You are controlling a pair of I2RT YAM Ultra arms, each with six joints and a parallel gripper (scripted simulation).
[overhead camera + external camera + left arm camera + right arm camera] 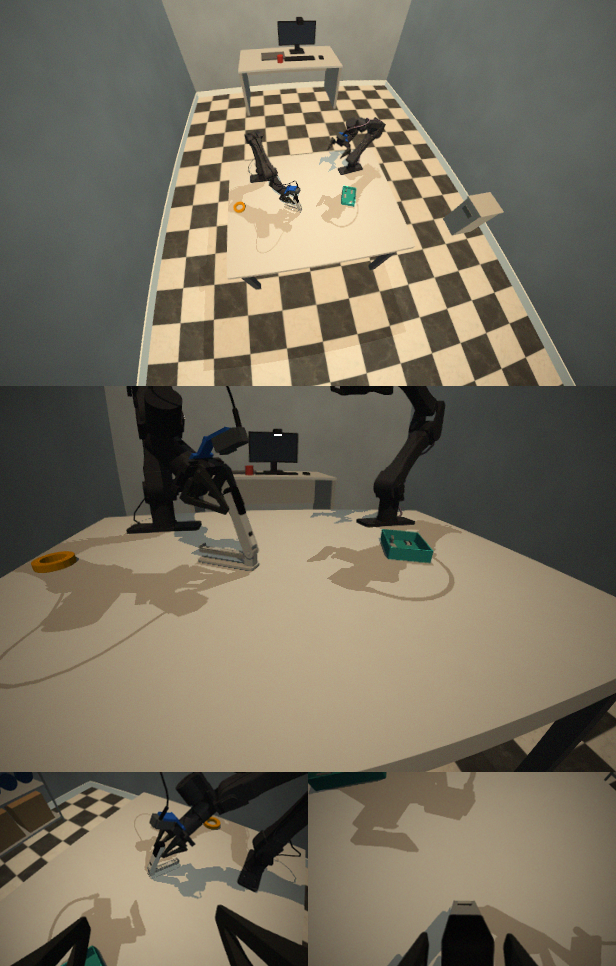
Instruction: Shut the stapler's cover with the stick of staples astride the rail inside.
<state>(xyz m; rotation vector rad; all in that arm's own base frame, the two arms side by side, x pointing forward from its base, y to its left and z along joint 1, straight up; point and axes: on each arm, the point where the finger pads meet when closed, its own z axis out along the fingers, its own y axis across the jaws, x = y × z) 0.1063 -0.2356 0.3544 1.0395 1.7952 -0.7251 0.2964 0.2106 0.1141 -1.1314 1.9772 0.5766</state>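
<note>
Right now my right hand is 60 mm above the stapler. Round my right hand: teal tray (50 mm behind, 390 mm to the left, 100 mm below); then orange ring (60 mm behind, 380 mm to the right, 110 mm below).
</note>
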